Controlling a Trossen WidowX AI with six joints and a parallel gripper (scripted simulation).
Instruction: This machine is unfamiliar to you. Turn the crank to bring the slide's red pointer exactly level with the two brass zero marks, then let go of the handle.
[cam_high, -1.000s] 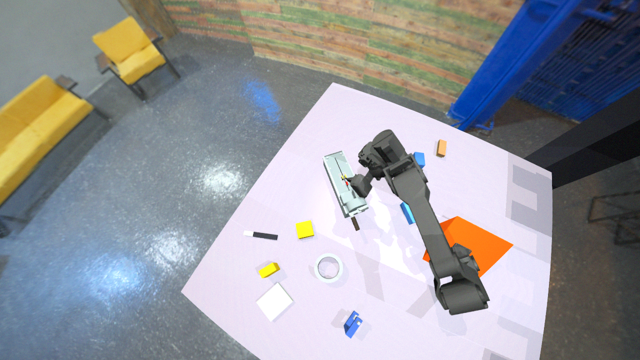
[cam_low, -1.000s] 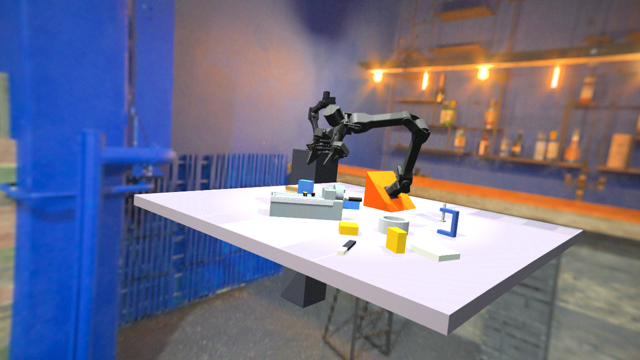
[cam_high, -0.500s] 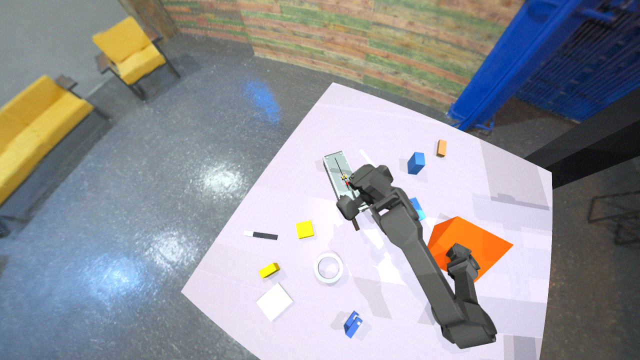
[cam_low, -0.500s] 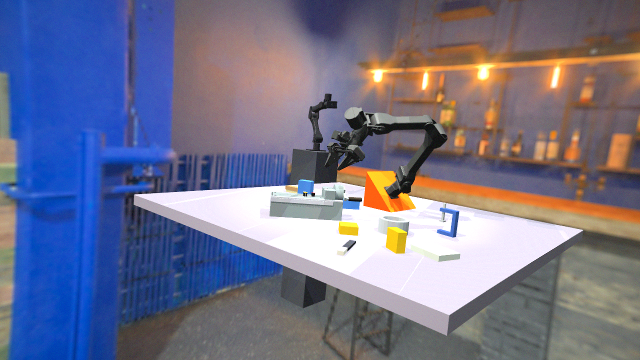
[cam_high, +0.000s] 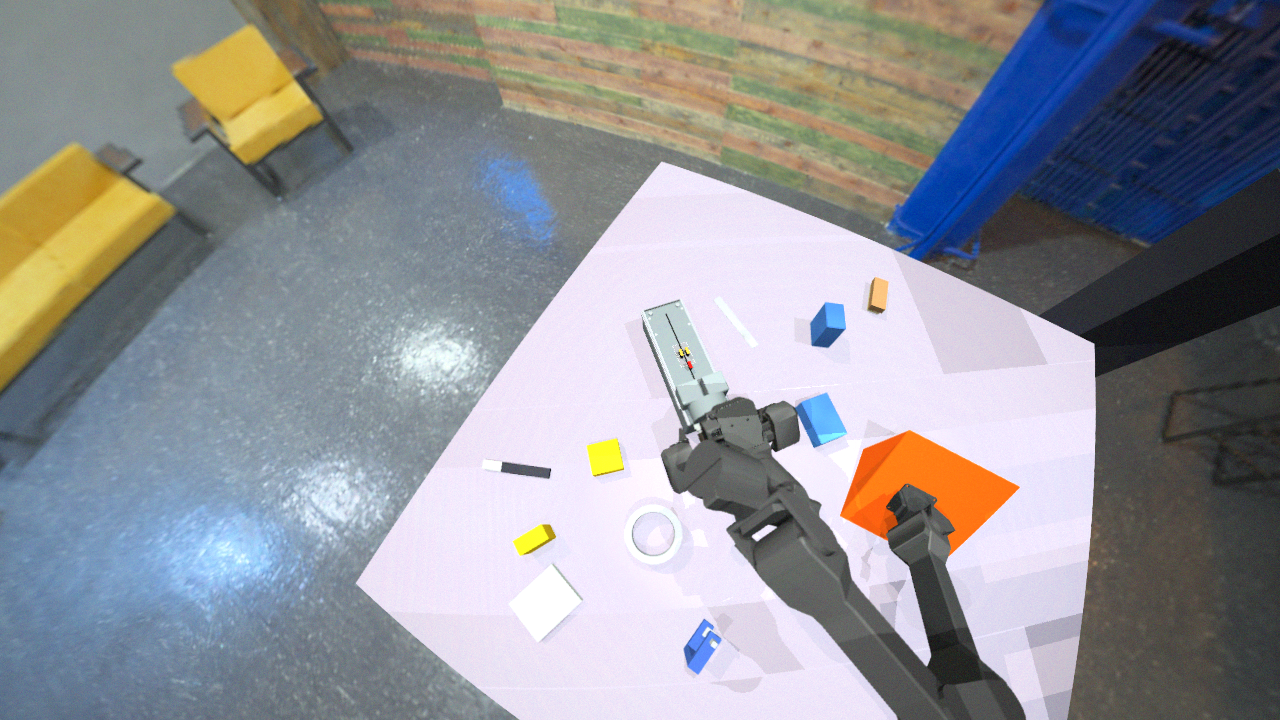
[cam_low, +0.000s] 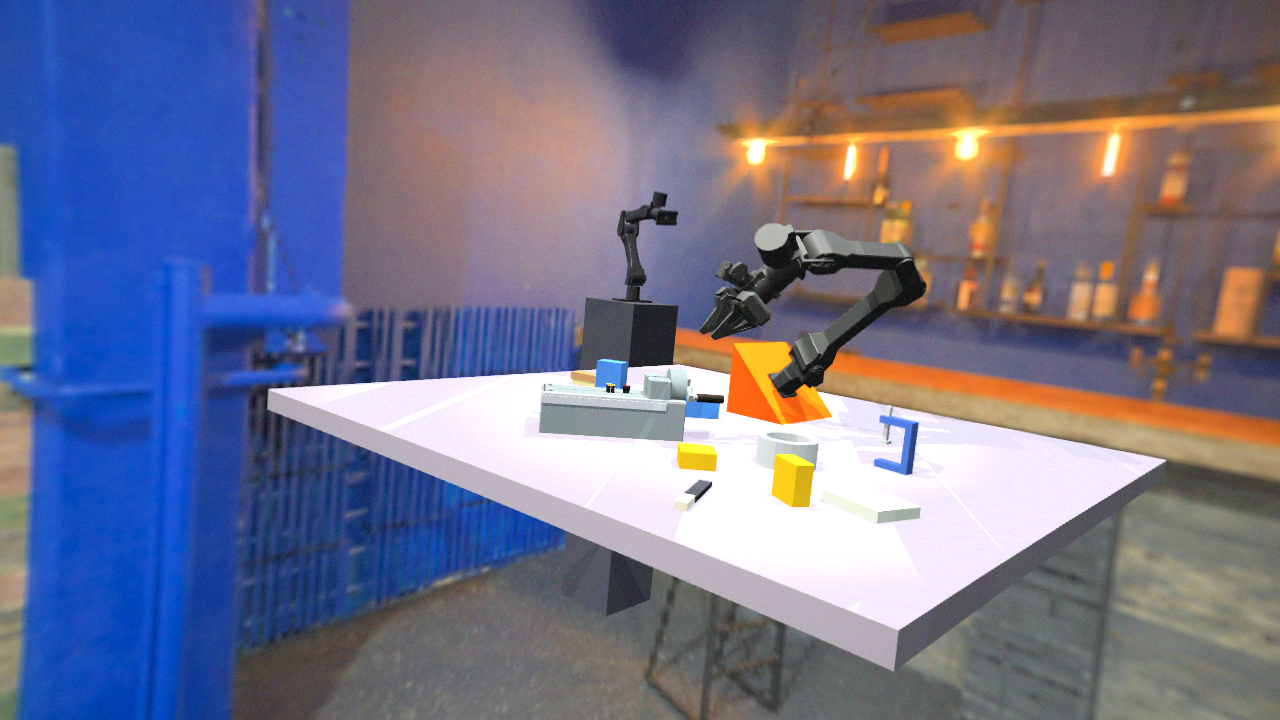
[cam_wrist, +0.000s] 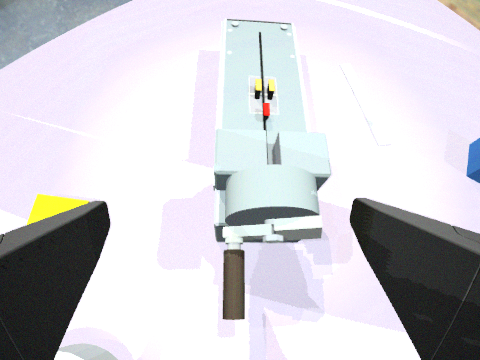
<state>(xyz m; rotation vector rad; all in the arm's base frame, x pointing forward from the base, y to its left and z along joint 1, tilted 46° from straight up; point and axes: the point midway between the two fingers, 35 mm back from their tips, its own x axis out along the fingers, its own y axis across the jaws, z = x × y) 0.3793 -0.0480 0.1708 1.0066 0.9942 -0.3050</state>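
My gripper tip is now 120 mm above the brown crank handle, 20 mm past it and 10 mm to the right of it. The rest, counted from my gripper tip: metal strip: 300 mm to the right, 200 mm below, 50 mm ahead; blue clamp: 310 mm to the left, 170 mm behind, 140 mm below; red pointer: 110 mm to the right, 110 mm below, 80 mm ahead.
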